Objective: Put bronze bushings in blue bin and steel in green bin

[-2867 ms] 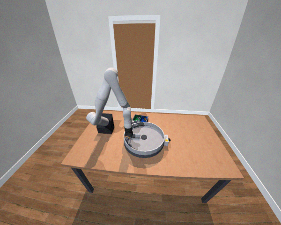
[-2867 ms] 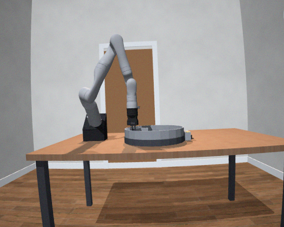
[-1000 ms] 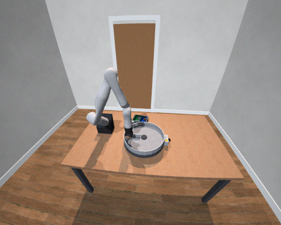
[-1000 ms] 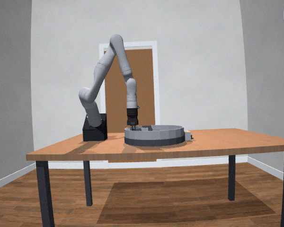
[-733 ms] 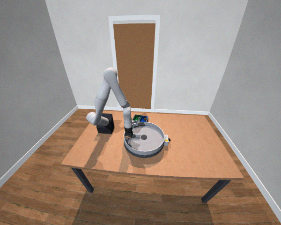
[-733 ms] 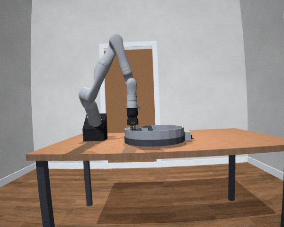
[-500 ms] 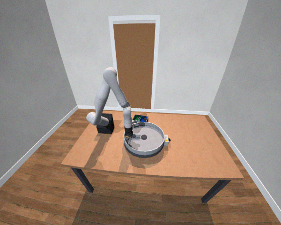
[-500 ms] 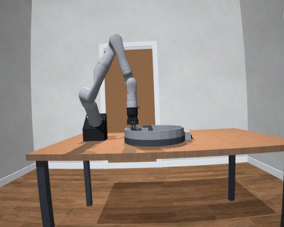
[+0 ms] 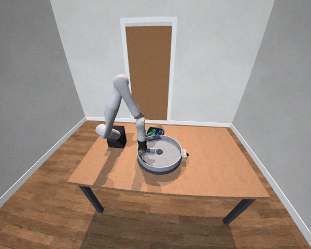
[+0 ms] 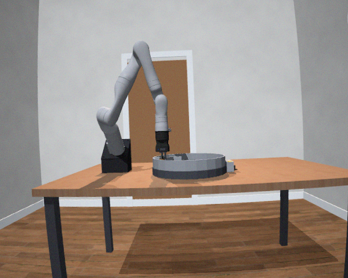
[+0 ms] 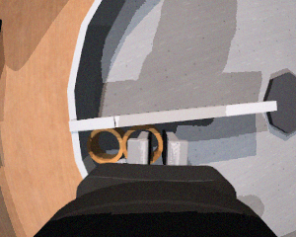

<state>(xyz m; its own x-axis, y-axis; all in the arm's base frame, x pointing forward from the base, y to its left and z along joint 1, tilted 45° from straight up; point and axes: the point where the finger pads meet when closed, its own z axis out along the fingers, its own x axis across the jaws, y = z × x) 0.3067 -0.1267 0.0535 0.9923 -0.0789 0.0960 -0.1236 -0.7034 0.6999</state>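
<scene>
Right now my hand is 360 mm to the right of the blue bin, 70 mm short of it and 60 mm above it. Round my hand: grey turntable (140 mm ahead, 30 mm below, 20 mm to the left).
</scene>
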